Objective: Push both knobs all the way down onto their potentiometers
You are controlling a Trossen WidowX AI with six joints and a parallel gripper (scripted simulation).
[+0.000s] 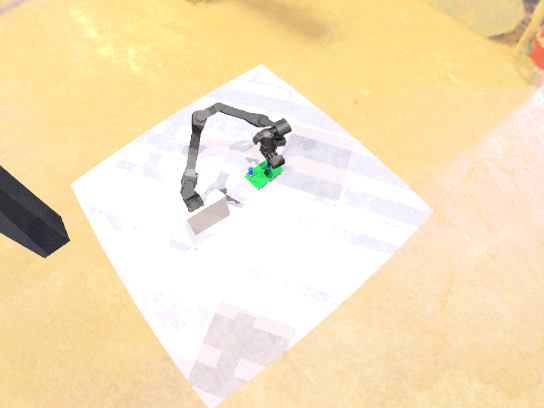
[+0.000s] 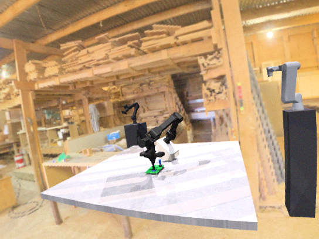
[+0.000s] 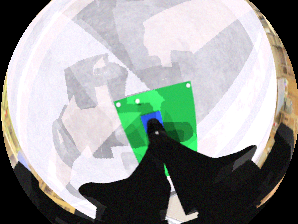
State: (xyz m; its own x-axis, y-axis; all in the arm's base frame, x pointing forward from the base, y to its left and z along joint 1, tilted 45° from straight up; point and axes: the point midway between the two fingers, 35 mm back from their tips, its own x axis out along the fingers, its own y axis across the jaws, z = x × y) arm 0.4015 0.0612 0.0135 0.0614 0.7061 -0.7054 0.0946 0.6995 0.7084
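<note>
Now: the black knob 10 mm below my gripper tip. From my gripper tip the other things lie so: blue knob (100 mm behind, 10 mm to the left, 10 mm below).
</note>
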